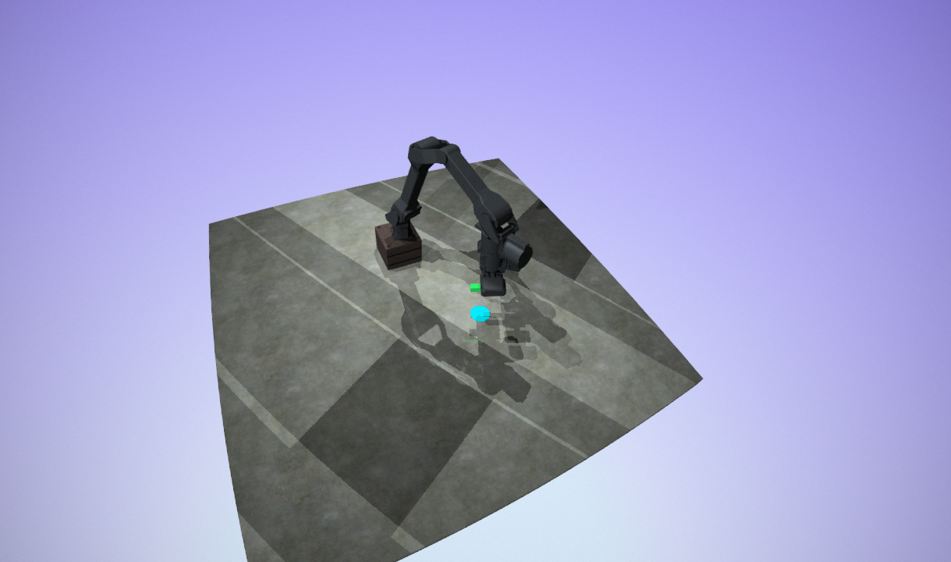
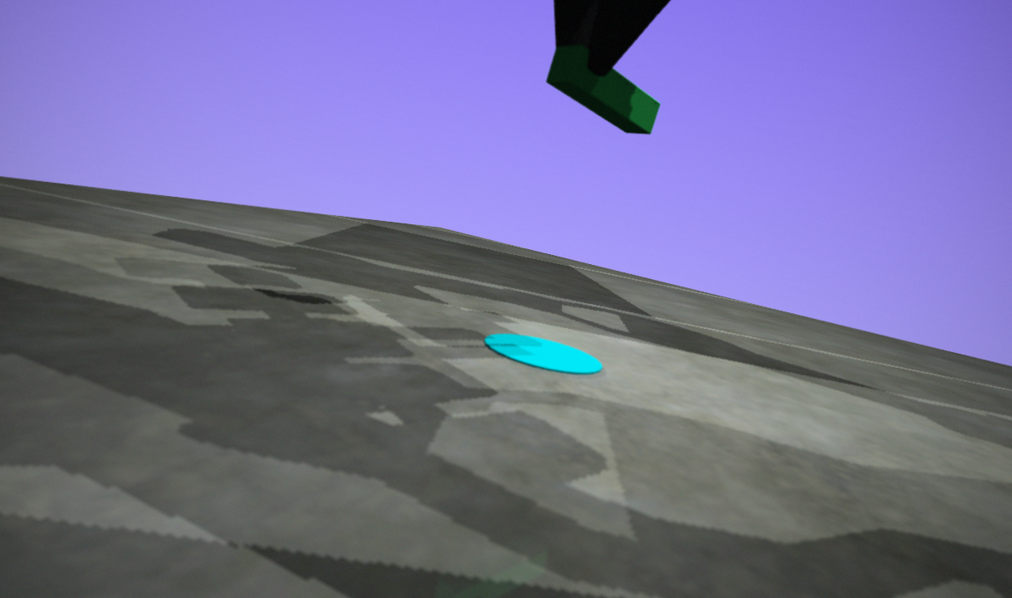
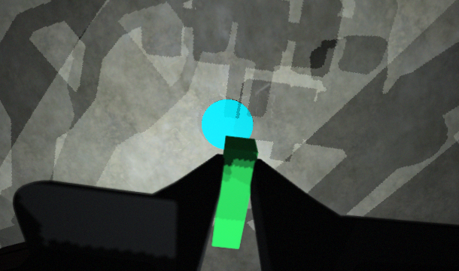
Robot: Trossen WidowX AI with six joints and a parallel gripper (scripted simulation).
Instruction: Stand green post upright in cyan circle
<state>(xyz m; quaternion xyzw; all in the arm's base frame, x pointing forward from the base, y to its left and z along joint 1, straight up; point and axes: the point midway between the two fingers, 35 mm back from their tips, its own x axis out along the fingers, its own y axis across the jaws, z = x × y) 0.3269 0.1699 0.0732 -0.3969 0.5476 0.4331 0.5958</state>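
Now: the cyan circle 10 mm behind my gripper tip, 10 mm to the right of it and 130 mm below it. From my gripper tip the other things lie so: green post: 10 mm behind, 20 mm to the right.
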